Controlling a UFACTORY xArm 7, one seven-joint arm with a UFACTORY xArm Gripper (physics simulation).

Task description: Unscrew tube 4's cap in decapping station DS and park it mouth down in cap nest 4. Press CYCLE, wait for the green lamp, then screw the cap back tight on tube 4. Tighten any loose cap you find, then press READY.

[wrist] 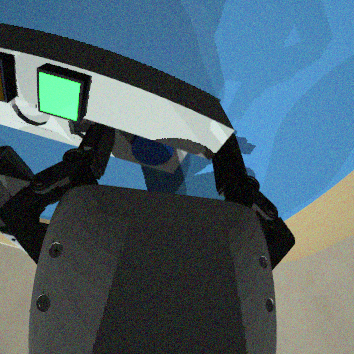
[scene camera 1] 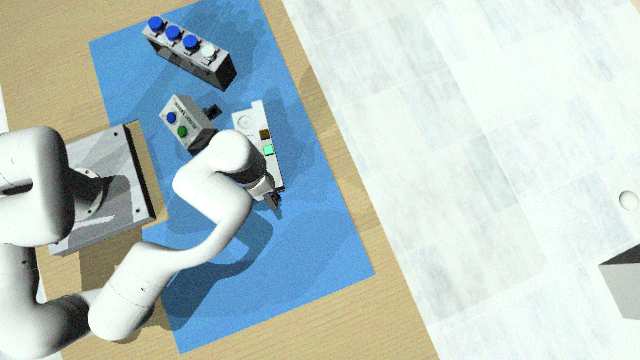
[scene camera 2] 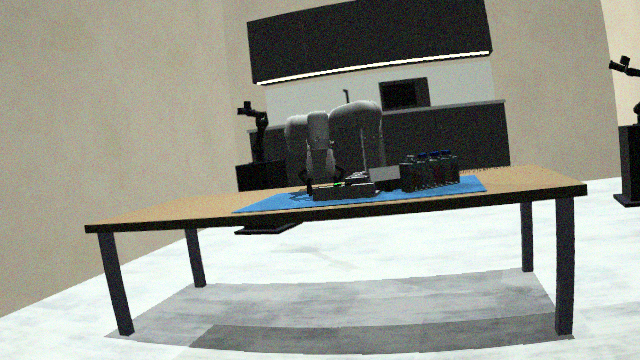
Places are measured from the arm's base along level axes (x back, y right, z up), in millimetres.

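Where they show: arm's base, link origin: [scene camera 1: 79,194].
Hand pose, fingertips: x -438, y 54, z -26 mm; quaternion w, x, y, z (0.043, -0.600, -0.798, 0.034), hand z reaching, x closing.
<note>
Things, the pixels of their top centre, and the offset from my fingertips. "*": a spot on its surface instead. Level surfaces: height alone.
- white-topped block, top centre: [wrist: 26,133] [scene camera 1: 254,144] [scene camera 2: 345,182] dx +8, dy -85, dz +39 mm
- dark blue round cap, top centre: [wrist: 152,150] dx +16, dy -6, dz +6 mm
- block's green lamp, top centre: [wrist: 57,97] [scene camera 1: 268,149] dx -21, dy -67, dz +39 mm
- rack, surface spot: [scene camera 1: 227,72] * dx +46, dy -291, dz +25 mm
- pale top, surface height: dz +105 mm
- blue button, surface spot: [scene camera 1: 171,117] * dx +188, dy -185, dz +57 mm
- green button, surface spot: [scene camera 1: 182,131] * dx +166, dy -145, dz +57 mm
- blue mat, surface height: dz -14 mm
- small black fixture, surface spot: [scene camera 1: 212,111] * dx +103, dy -210, dz -8 mm
My gripper [scene camera 1: 273,199] [scene camera 2: 323,187] [wrist: 168,133] is open, low at the near end of a white-topped block [scene camera 1: 277,172] [wrist: 135,110]. In the wrist view a dark blue round cap [wrist: 152,151] shows between the spread fingers, not gripped; whether it sits in nest 4 is hard to tell. The block's green lamp [scene camera 1: 268,150] [wrist: 59,95] is lit; its amber lamp [scene camera 1: 264,134] [wrist: 6,77] is dark. The rack [scene camera 1: 227,72] holds tubes with three blue tops [scene camera 1: 173,33] and one pale top [scene camera 1: 208,51]. The control box has a blue button [scene camera 1: 171,117] and a green button [scene camera 1: 182,131]; their labels are unreadable.
The rack stands at the far end of the blue mat [scene camera 1: 320,240] [scene camera 2: 272,202]. A small black fixture [scene camera 1: 212,111] is between the control box and the white-topped block. The arm's base plate [scene camera 1: 140,200] is beside the mat, and the forearm reaches over the mat.
</note>
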